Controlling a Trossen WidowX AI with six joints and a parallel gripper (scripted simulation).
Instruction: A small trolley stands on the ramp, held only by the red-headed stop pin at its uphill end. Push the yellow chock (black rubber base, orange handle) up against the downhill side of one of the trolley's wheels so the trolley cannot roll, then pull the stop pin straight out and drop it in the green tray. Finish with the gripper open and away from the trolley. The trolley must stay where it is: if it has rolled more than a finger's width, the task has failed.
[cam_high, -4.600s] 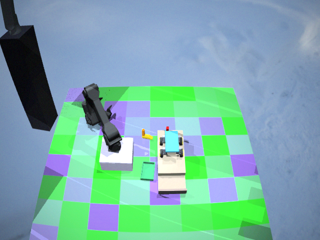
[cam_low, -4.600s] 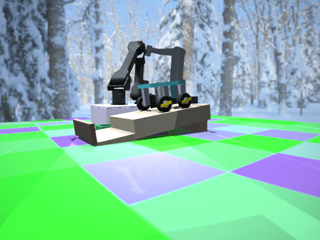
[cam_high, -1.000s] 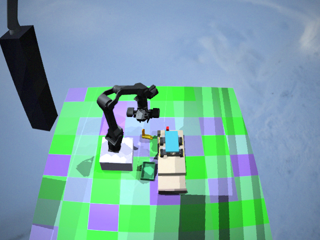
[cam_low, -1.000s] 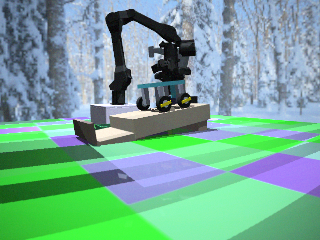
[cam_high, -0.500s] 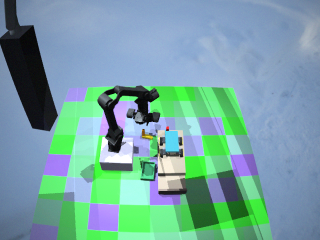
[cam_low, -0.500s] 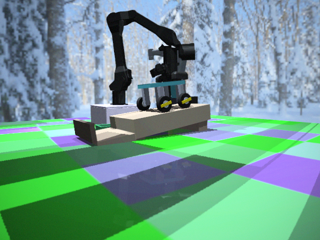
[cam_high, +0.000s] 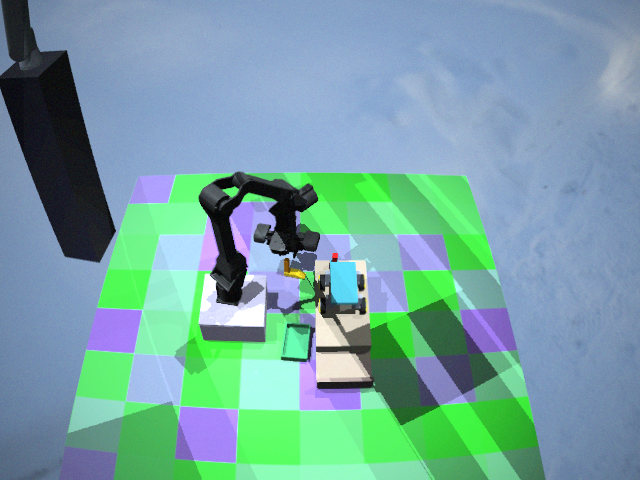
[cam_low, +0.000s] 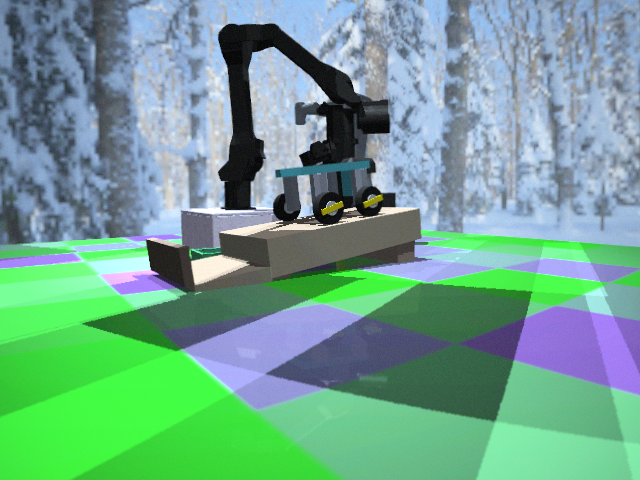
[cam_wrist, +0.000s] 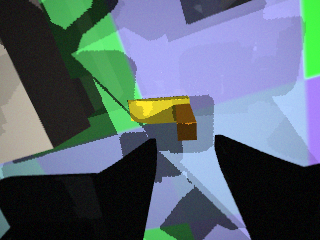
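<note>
The yellow chock lies 60 mm below my gripper tip and 20 mm ahead of it. From my gripper tip the other things lie so: beige ramp (180 mm ahead, 140 mm to the right, 30 mm below); trolley (180 mm ahead, 130 mm to the right, 30 mm above); red-headed stop pin (150 mm ahead, 50 mm above, 40 mm to the right).
</note>
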